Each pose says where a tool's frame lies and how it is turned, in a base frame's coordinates. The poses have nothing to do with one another.
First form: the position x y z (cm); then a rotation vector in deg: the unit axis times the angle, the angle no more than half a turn.
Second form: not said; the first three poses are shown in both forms.
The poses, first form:
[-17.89, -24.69, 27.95, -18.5, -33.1, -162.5]
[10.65, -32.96, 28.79, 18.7, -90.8, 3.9]
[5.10, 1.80, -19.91, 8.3, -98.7, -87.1]
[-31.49, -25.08, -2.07, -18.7, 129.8, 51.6]
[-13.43, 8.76, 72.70, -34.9, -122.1, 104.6]
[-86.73, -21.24, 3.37, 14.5, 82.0, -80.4]
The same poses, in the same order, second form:
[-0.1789, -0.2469, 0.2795, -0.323, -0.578, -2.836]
[0.1065, -0.3296, 0.2879, 0.326, -1.585, 0.068]
[0.0510, 0.0180, -0.1991, 0.145, -1.723, -1.520]
[-0.3149, -0.2508, -0.0207, -0.326, 2.265, 0.901]
[-0.1343, 0.0876, 0.7270, -0.609, -2.131, 1.826]
[-0.8673, -0.2124, 0.0337, 0.253, 1.431, -1.403]

